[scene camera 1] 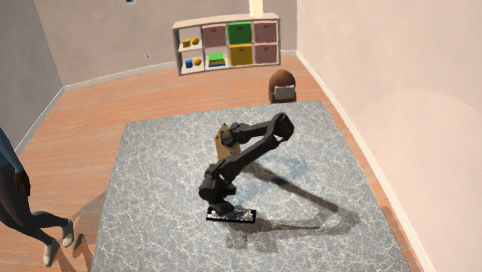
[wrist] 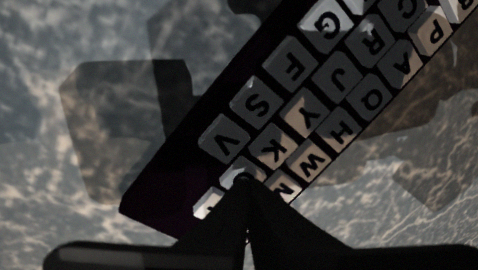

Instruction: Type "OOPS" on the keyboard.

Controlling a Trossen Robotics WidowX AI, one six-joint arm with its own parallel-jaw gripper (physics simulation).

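Pixels of known places: gripper, fingertip midpoint: (scene camera 1: 217,213) (wrist: 246,188); arm's base at its link origin: (scene camera 1: 225,139).
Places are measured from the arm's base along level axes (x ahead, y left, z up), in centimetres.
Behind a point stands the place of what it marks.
The black keyboard (scene camera 1: 244,218) @(x 35.7, y 5.7, z -12.5 cm) (wrist: 162,192) @(x 29.6, y -7.0, z -12.5 cm) lies flat on the marbled grey surface, running diagonally in the wrist view. My gripper (scene camera 1: 225,210) @(x 32.6, y -5.0, z -11.9 cm) (wrist: 246,188) @(x 32.6, y -5.0, z -11.9 cm) is shut and empty, pointing down at the keyboard. Its fingertips cover part of the O key (wrist: 231,175) @(x 31.7, y -4.8, z -12.0 cm), between the T and K keys; the letter is hidden, and whether the key is pressed I cannot tell. The T key (wrist: 205,203) @(x 31.4, y -6.5, z -12.0 cm) is mostly hidden behind a finger. The S key (wrist: 257,105) @(x 30.9, y -1.7, z -12.0 cm) is up beyond K, and the P key (wrist: 432,34) @(x 35.8, y 4.5, z -12.0 cm) is at the upper right.
The arm's wooden base plate (scene camera 1: 223,145) @(x 3.9, y -1.1, z -0.3 cm) stands behind the keyboard on the grey mat (scene camera 1: 160,200) @(x 23.9, y -31.7, z -13.6 cm). A person (scene camera 1: 11,185) stands at the left. A brown backpack (scene camera 1: 282,80) and a shelf unit (scene camera 1: 225,19) are at the back. Arm shadows fall across the keyboard and mat.
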